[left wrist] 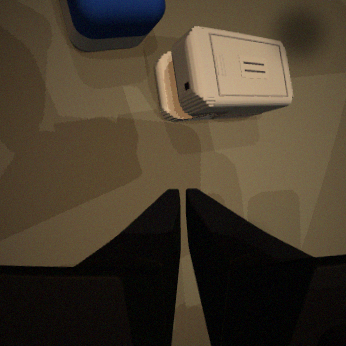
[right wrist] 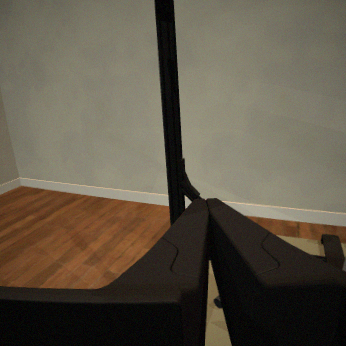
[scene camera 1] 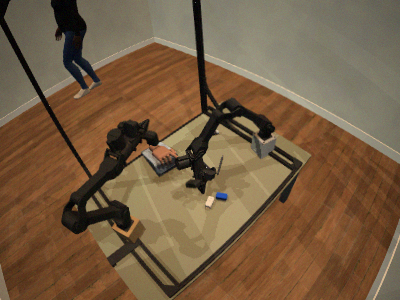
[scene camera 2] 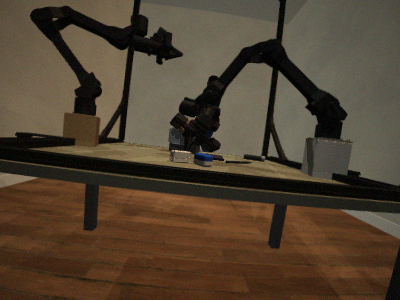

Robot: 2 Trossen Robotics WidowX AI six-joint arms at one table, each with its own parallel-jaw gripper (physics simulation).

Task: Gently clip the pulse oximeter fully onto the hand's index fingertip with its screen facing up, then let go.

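Where they show: left gripper, fingertip midpoint: [left wrist: 181, 199] [scene camera 1: 203, 193]; right gripper, fingertip midpoint: [right wrist: 204, 209] [scene camera 1: 148, 119] [scene camera 2: 182, 54]; left arm's base, link origin: [scene camera 1: 264, 135] [scene camera 2: 327, 139]; right arm's base, link origin: [scene camera 1: 125, 223] [scene camera 2: 84, 115].
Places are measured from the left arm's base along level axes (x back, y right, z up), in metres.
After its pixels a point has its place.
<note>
The white pulse oximeter [scene camera 1: 209, 202] @(x -0.447, y -0.155, z -0.091 m) [scene camera 2: 180, 156] @(x -0.438, y -0.165, z -0.104 m) [left wrist: 250, 65] @(x -0.442, y -0.149, z -0.090 m) lies on the table, its open jaw end toward the left in the left wrist view. A panel with two dark slots faces that camera. My left gripper [scene camera 1: 201, 189] @(x -0.446, y -0.090, z -0.101 m) [scene camera 2: 192, 148] @(x -0.446, y -0.090, z -0.101 m) [left wrist: 181, 199] @(x -0.446, y -0.090, z -0.101 m) is shut with a thin empty gap between the fingertips, low over the table and apart from the oximeter. The hand [scene camera 1: 162, 152] @(x -0.540, y 0.160, z 0.025 m) rests on a grey pad [scene camera 1: 149, 159] @(x -0.612, y 0.199, z -0.027 m); in scene camera 2 my left gripper mostly hides it. My right gripper [scene camera 1: 147, 121] @(x -0.572, y 0.099, z 0.311 m) [scene camera 2: 180, 53] @(x -0.572, y 0.099, z 0.311 m) [right wrist: 204, 209] @(x -0.572, y 0.099, z 0.311 m) is shut and empty, high up.
A blue block with a pale base [scene camera 1: 221, 196] @(x -0.379, y -0.155, z -0.092 m) [scene camera 2: 203, 159] @(x -0.368, y -0.178, z -0.102 m) [left wrist: 117, 17] @(x -0.392, y -0.128, z -0.093 m) lies beside the oximeter. A dark pen [scene camera 1: 220, 165] @(x -0.275, y 0.028, z -0.114 m) [scene camera 2: 238, 162] @(x -0.276, y 0.025, z -0.118 m) lies behind them. A dark cylinder [scene camera 2: 254, 157] @(x -0.201, y 0.253, z -0.107 m) lies farther back. A black post [scene camera 1: 200, 60] @(x -0.133, y 0.466, z 0.294 m) [right wrist: 171, 110] @(x -0.132, y 0.467, z 0.299 m) rises at the table's back.
</note>
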